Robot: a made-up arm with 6 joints. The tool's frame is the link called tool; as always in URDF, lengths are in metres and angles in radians. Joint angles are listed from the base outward.
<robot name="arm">
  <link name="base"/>
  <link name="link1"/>
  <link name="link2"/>
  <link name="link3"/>
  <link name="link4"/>
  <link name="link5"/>
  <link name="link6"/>
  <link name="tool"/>
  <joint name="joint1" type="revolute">
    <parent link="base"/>
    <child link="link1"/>
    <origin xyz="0 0 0.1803"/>
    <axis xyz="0 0 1"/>
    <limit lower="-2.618" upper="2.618"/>
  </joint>
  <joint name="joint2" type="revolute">
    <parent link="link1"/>
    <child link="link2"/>
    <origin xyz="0 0 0"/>
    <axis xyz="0.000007 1 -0.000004"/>
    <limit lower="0" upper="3.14"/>
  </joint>
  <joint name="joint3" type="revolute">
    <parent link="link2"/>
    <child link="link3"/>
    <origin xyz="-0.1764 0 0.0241"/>
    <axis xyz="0.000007 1 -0.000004"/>
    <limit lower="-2.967" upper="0"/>
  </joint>
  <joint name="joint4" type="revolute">
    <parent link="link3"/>
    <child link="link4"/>
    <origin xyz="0.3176 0 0.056"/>
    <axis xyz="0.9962 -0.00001 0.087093"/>
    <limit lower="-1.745" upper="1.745"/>
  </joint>
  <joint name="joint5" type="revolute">
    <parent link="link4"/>
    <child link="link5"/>
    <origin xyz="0 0 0"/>
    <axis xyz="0.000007 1 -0.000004"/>
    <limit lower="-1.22" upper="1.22"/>
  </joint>
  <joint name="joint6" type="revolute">
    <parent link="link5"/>
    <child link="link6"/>
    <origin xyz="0.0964 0 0.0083"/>
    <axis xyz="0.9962 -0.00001 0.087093"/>
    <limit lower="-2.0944" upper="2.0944"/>
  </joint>
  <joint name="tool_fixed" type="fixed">
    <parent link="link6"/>
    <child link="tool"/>
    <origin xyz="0 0 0" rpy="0 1.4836 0"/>
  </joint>
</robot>
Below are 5 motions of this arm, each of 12 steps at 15 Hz.
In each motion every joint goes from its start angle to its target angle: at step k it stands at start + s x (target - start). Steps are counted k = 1, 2, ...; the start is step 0. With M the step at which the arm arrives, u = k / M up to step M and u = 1 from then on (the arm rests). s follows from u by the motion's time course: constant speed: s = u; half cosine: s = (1 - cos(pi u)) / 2; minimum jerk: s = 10 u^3 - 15 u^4 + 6 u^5.
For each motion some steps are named. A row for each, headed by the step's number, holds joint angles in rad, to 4 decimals.
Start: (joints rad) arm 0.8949 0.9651 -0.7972 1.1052 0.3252 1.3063
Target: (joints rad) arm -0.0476 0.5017 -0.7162 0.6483 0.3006 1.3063
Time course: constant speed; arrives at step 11
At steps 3, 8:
3: 0.6379 0.8387 -0.7751 0.9806 0.3185 1.3063
8: 0.2094 0.6281 -0.7383 0.7729 0.3073 1.3063

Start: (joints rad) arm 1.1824 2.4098 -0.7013 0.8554 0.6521 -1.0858
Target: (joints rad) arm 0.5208 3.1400 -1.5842 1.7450 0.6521 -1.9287
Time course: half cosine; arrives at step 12
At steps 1, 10, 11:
1: 1.1711 2.4222 -0.7163 0.8706 0.6521 -1.1002
10: 0.5651 3.0911 -1.5251 1.6854 0.6521 -1.8722
11: 0.5321 3.1276 -1.5692 1.7298 0.6521 -1.9143

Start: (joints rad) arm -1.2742 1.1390 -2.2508 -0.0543 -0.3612 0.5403
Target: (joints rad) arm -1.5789 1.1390 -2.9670 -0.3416 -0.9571 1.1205
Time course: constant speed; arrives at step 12
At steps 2, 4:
2: -1.3250 1.1390 -2.3702 -0.1022 -0.4605 0.6370
4: -1.3758 1.1390 -2.4895 -0.1501 -0.5598 0.7337

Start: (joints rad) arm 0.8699 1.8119 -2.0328 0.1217 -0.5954 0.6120
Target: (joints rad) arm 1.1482 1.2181 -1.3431 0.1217 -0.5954 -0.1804
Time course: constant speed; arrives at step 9
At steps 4, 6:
4: 0.9936 1.5480 -1.7263 0.1217 -0.5954 0.2598
6: 1.0554 1.4160 -1.5730 0.1217 -0.5954 0.0837

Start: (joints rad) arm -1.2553 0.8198 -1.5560 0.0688 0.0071 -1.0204
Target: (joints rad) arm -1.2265 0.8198 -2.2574 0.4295 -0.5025 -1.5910
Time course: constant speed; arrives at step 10
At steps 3, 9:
3: -1.2467 0.8198 -1.7664 0.1770 -0.1458 -1.1916
9: -1.2294 0.8198 -2.1873 0.3934 -0.4515 -1.5339

